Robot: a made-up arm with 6 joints.
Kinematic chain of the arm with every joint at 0, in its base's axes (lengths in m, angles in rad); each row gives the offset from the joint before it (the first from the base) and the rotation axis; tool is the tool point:
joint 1: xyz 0 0 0.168 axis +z
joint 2: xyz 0 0.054 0 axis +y
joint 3: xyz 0 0 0.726 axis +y
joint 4: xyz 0 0 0.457 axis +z
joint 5: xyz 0 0 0 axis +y
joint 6: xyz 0 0 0.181 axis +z
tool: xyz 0 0 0
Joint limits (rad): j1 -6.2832..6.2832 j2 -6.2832..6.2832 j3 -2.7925..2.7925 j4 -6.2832..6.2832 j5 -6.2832..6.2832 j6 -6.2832..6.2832
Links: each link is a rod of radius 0.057 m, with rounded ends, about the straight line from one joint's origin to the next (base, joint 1, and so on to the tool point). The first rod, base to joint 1, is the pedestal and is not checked.
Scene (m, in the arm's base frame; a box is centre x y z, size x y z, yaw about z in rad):
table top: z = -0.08
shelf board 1: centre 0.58 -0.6 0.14 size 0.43 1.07 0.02 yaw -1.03
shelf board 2: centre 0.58 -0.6 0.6 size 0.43 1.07 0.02 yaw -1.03
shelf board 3: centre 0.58 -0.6 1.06 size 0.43 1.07 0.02 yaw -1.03
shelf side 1: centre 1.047 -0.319 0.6 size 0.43 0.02 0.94 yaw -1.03
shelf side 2: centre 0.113 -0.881 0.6 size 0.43 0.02 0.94 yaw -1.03
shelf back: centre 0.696 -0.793 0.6 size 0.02 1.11 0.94 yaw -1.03
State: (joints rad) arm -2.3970 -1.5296 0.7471 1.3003 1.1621 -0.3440
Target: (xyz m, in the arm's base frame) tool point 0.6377 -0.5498 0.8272
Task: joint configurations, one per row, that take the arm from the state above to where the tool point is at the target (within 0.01 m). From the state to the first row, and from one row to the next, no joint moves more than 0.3 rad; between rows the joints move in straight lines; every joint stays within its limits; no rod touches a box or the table.
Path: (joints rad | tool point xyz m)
1: -2.1468 -1.2953 0.8993 1.2673 1.1852 -0.3440 | 0.6452 0.6004 0.8693
2: -1.8966 -1.0611 1.0515 1.2344 1.2084 -0.3440 | 0.3891 0.4838 1.0439
3: -1.6464 -0.8268 1.2037 1.2014 1.2315 -0.3440 | 0.2342 0.2696 1.1179
4: -1.3963 -0.5926 1.3559 1.1684 1.2547 -0.3440 | 0.2087 0.0388 1.0945
5: -1.1461 -0.3583 1.5081 1.1355 1.2778 -0.3440 | 0.2913 -0.1318 0.9893
6: -0.8959 -0.1241 1.6603 1.1025 1.3010 -0.3440 | 0.4248 -0.1952 0.8272
7: -0.9271 0.1289 1.3953 1.1880 1.1846 -0.3440 | 0.5402 -0.3709 0.8499
8: -0.9583 0.3818 1.1304 1.2735 1.0682 -0.3440 | 0.6377 -0.5498 0.8272

